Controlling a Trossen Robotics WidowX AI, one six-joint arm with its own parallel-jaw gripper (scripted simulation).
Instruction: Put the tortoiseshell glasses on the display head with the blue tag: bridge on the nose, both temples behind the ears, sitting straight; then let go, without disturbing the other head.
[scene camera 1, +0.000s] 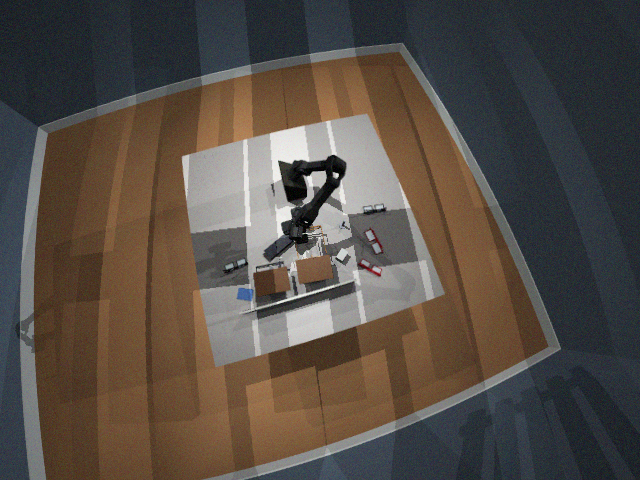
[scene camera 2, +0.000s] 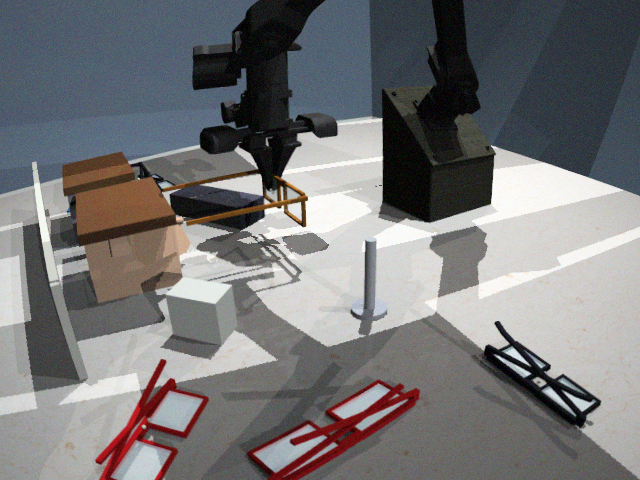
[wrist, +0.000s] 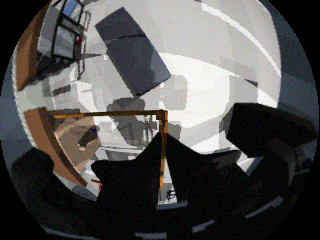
The same spot on a display head: (scene camera 1: 314, 269) is (scene camera 2: 117, 202).
